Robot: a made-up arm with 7 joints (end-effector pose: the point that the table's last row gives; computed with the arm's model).
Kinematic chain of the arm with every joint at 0, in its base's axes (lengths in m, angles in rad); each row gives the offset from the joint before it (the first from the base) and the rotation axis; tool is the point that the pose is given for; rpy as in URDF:
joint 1: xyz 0 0 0.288 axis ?
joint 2: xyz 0 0 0 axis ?
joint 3: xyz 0 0 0.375 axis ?
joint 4: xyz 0.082 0 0 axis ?
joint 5: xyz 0.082 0 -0.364 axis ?
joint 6: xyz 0 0 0 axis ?
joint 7: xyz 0.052 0 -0.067 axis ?
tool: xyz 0 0 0 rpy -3.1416 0 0
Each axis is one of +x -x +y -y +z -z.
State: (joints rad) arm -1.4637 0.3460 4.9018 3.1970 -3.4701 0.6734 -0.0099
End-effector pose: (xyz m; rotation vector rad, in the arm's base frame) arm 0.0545 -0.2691 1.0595 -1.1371 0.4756 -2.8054
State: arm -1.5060 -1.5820 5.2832 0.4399 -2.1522 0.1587 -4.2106
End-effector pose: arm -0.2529 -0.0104 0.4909 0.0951 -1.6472 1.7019
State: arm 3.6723 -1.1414 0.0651 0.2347 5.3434 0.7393 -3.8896
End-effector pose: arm -0.1220 -0.0851 0.5083 -1.2973 -1.7121 0.5730
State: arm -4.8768 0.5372 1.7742 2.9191 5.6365 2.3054 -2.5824
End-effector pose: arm -0.0882 0.4094 0.9023 2.2169 -1.6142 -0.6099
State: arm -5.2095 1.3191 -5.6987 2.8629 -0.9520 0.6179 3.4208
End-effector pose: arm 0.3327 0.7625 0.3955 -1.1691 1.8109 0.4623
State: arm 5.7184 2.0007 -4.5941 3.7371 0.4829 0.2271 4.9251
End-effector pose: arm 0.3660 -0.5345 -0.0366 1.6616 -1.7323 1.6756
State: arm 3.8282 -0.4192 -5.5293 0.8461 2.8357 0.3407 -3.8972
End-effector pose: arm -0.0056 -0.3974 0.5365 1.6548 -0.2955 0.1131
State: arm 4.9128 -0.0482 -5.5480 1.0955 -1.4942 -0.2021 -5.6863
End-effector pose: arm 0.4336 -0.2291 0.5638 2.1574 0.4496 1.1489
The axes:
joint 1: +z
joint 2: +y
joint 3: +z
joint 4: -y
joint 5: -z
joint 6: +y
joint 7: -z

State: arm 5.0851 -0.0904 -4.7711 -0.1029 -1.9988 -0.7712 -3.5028
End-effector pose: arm 0.0625 0.1000 0.2780 -2.5857 0.6921 0.9388
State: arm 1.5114 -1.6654 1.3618 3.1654 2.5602 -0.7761 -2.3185
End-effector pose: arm -0.0949 -0.7478 0.2748 1.0638 -0.4193 -0.4221
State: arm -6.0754 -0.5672 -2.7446 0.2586 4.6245 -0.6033 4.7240
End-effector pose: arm -0.1413 -0.2061 0.1936 2.2626 0.6648 0.6386
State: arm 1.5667 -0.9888 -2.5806 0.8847 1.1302 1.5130 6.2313
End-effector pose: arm 0.2825 -0.3162 0.0846 -0.6040 1.0577 0.4988
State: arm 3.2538 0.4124 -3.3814 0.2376 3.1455 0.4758 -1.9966
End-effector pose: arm 0.2471 -0.0323 0.3456 -1.7827 1.3796 -1.1668
